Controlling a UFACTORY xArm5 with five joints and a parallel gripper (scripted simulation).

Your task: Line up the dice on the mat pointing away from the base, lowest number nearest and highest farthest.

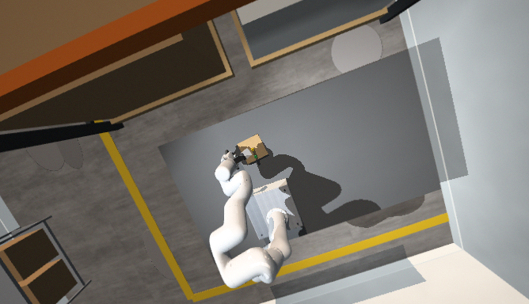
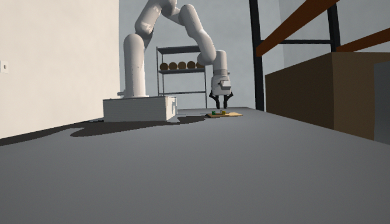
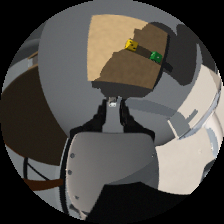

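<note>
The white die lies 30 mm below my hand. Also, from my hand: yellow die: 110 mm to the right, 30 mm below, 20 mm behind; then green die: 110 mm to the right, 70 mm behind, 30 mm below; then tan mat: 110 mm to the right, 40 mm below, 20 mm behind.
</note>
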